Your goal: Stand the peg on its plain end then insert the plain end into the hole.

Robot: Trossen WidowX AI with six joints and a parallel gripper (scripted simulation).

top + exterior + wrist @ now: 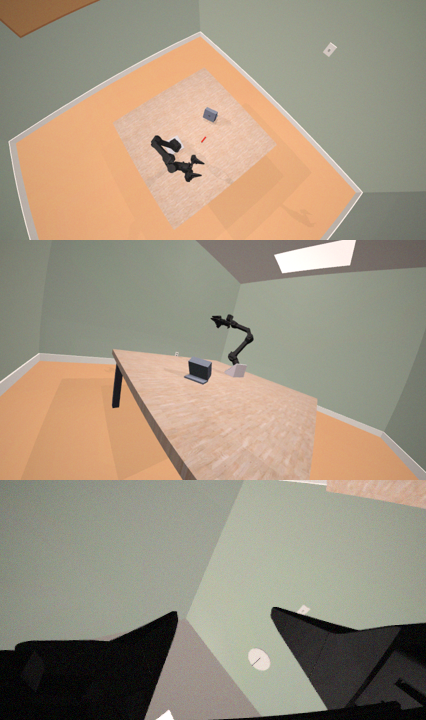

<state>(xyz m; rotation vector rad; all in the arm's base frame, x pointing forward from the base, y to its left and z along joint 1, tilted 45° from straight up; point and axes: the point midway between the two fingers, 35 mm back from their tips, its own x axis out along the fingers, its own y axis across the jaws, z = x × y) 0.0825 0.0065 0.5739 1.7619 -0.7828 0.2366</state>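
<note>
The peg is 50 cm below my gripper tip, 32 cm to the left of it and 20 cm ahead of it. Also, from my gripper tip: flat foot plate 50 cm to the left, 50 cm below, 39 cm ahead; then panel 49 cm to the left, 44 cm below, 37 cm ahead.
</note>
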